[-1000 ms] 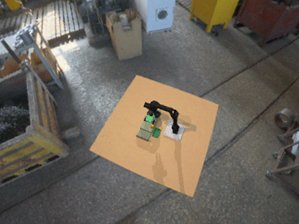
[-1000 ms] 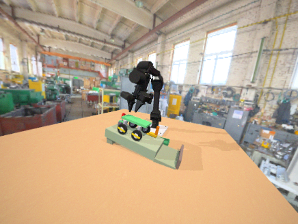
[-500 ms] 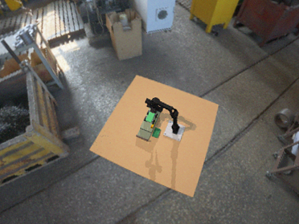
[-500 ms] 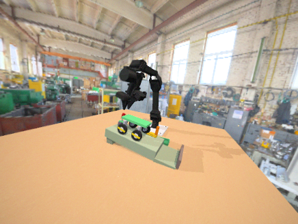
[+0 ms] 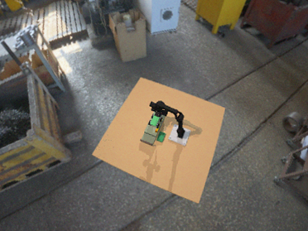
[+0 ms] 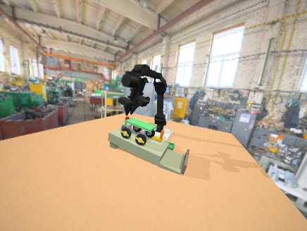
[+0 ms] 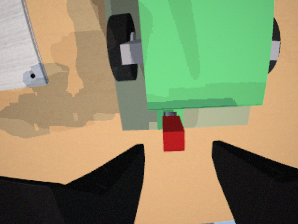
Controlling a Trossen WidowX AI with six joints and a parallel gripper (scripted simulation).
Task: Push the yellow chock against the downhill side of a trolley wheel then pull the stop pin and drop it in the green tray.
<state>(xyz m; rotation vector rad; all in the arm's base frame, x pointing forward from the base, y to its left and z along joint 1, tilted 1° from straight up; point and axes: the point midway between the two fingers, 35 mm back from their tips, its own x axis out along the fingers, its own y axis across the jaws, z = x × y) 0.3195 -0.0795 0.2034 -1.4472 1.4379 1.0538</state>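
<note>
My gripper tip is now 2 cm to the left of the stop pin and 5 cm above it. Round my gripper tip: yellow chock 4 cm behind, 17 cm to the left, 10 cm below; then trolley 2 cm ahead, 9 cm to the left, 7 cm below; then green tray 11 cm behind, 20 cm to the left, 19 cm below.
</note>
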